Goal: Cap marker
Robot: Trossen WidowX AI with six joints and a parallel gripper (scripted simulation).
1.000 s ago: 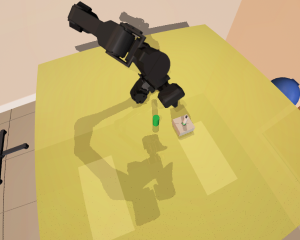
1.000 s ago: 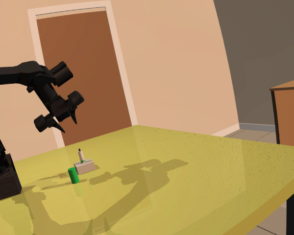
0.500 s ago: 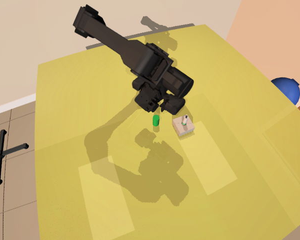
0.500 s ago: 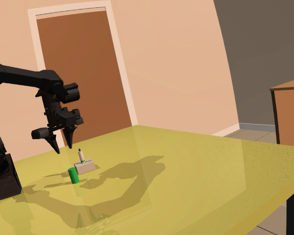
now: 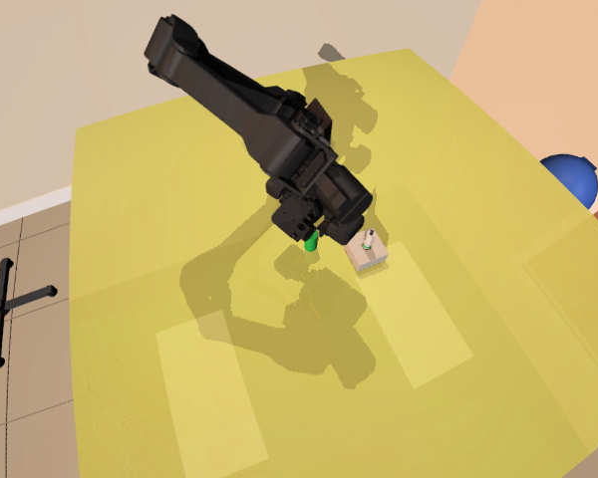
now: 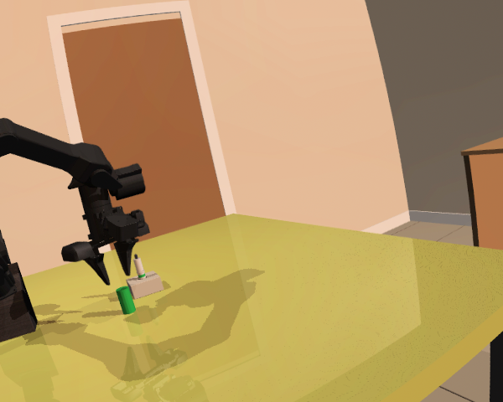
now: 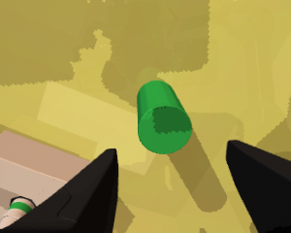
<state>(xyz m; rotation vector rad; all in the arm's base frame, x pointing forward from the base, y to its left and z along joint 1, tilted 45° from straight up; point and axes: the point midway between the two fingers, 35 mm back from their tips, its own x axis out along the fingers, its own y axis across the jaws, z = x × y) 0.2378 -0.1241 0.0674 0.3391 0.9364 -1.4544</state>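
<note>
The green cap lies 4 cm below my gripper tip. From my gripper tip the other things lie so: holder block: 7 cm ahead, 9 cm to the left, 6 cm below; marker: 7 cm ahead, 9 cm to the left, 1 cm below.
</note>
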